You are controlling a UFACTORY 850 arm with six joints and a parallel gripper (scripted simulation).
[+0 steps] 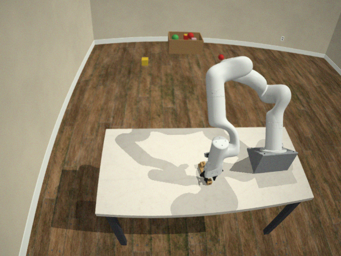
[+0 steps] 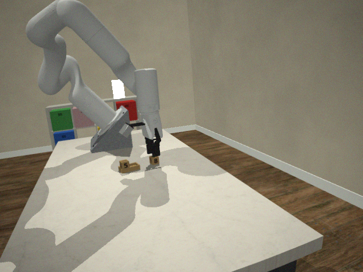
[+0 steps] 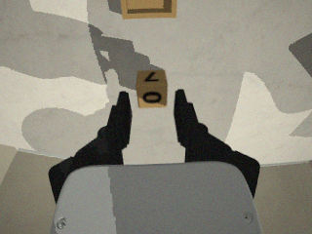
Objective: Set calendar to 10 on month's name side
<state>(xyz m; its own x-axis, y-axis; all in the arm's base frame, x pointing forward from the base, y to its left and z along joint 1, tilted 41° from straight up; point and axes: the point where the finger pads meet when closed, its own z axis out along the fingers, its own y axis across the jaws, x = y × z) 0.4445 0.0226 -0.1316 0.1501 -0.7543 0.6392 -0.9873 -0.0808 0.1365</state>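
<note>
Right now my hand is 40 mm above the cube. Round my hand: wooden tray 10 mm ahead, 110 mm to the right, 50 mm below.
</note>
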